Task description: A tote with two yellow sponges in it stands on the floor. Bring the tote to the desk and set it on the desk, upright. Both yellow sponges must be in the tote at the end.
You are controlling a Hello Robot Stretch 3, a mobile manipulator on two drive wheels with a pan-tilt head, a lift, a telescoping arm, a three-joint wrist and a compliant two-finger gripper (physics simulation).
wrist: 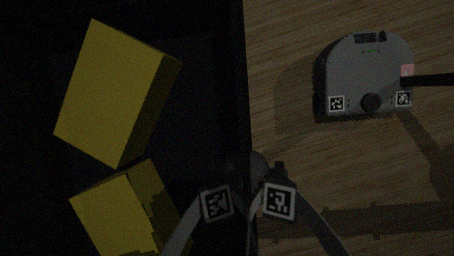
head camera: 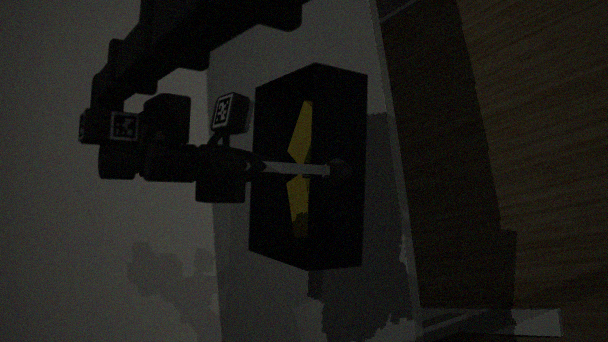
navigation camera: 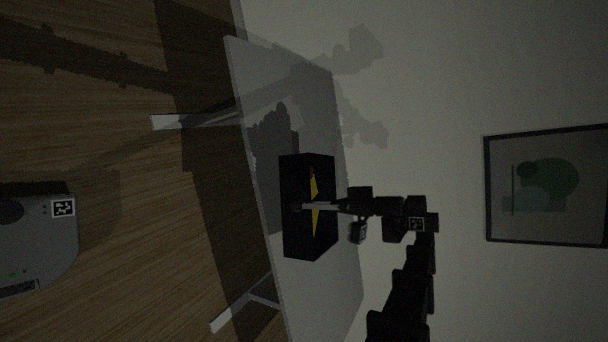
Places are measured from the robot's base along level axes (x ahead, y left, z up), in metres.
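Pixels of known places: gripper, fingertip midpoint: (head camera: 345,172) (navigation camera: 291,204); robot's base at its link origin: (wrist: 349,99) (navigation camera: 6,210).
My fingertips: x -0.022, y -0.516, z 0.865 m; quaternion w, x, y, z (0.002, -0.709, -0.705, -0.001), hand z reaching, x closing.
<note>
Ahead of a thing's pixels: the offset from my fingertips to its top centre. Level surfaces: height alone.
The black tote {dy -0.095, dx -0.007, dz +0.068 m} (head camera: 336,225) (navigation camera: 297,240) (wrist: 232,75) is upright over the grey desk {dz -0.145 m} (head camera: 235,300) (navigation camera: 325,290). Its shadow falls on the desk, offset from its corners, so it seems to hang above the top; the gap itself is hidden. One yellow sponge {dy -0.103, dx -0.066, dz +0.009 m} (head camera: 302,131) (navigation camera: 313,185) (wrist: 110,95) and the second yellow sponge {dy -0.107, dx +0.054, dz +0.010 m} (head camera: 299,200) (navigation camera: 314,222) (wrist: 120,215) lie inside it, tilted in the wrist view. My gripper (head camera: 335,170) (navigation camera: 297,205) (wrist: 244,168) is shut on the tote's near wall, one fingertip on each side.
The arm (head camera: 175,35) (navigation camera: 412,280) reaches over the desk. A framed picture (navigation camera: 486,190) hangs on the pale wall behind. Desk legs (navigation camera: 165,122) (navigation camera: 221,319) stand on the wooden floor {dz -0.864 m} (navigation camera: 120,130) (wrist: 300,150). My base (navigation camera: 45,240) (wrist: 370,75) stands apart from the desk's front edge.
</note>
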